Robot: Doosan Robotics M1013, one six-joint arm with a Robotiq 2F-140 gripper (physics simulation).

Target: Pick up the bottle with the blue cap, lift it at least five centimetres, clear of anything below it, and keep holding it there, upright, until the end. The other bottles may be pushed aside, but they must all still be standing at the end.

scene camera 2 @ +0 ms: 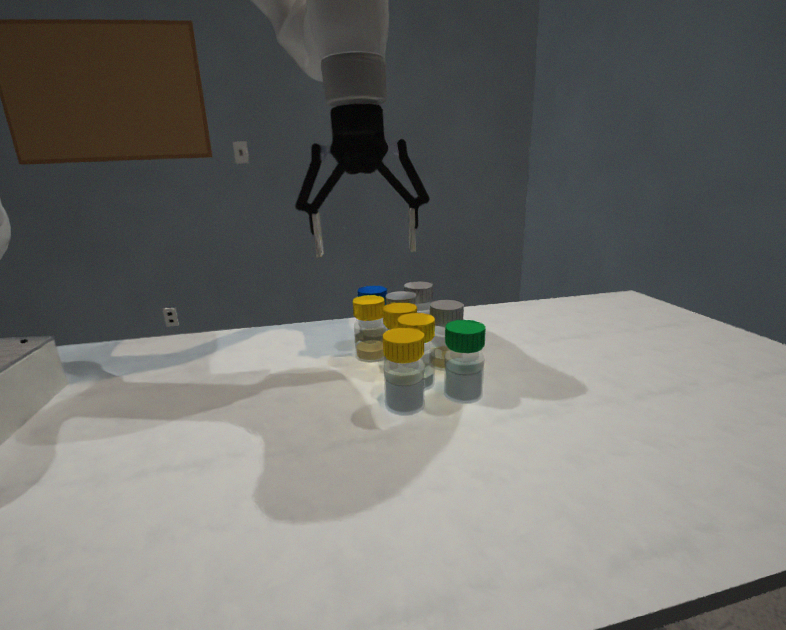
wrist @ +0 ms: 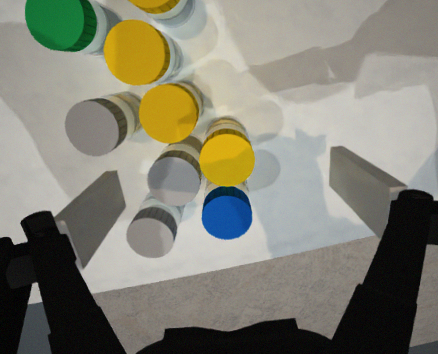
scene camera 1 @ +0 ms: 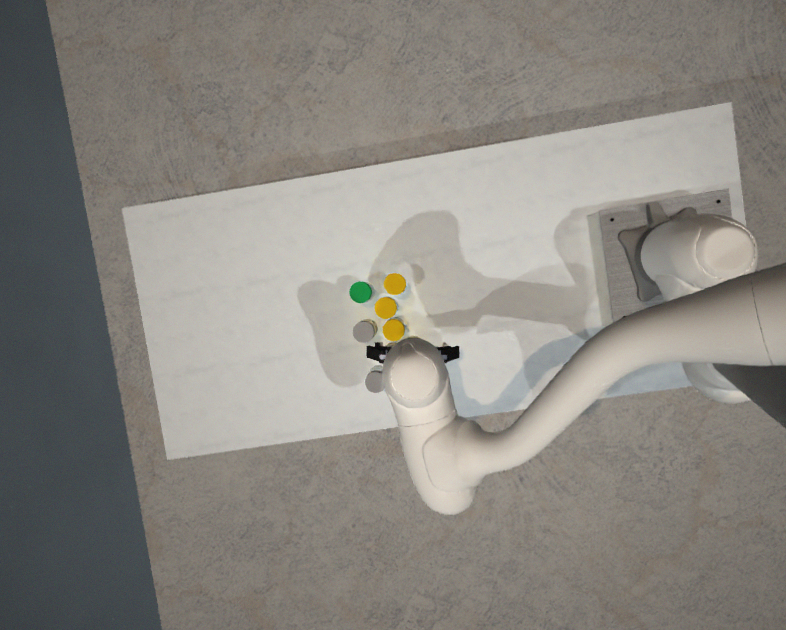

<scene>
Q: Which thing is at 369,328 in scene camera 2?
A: A yellow-capped bottle.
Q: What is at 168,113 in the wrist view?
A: A yellow-capped bottle.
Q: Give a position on a grey-capped bottle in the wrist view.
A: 174,179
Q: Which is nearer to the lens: the grey-capped bottle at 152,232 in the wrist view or the yellow-capped bottle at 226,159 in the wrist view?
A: The yellow-capped bottle.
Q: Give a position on a blue-capped bottle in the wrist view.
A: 226,214
</scene>
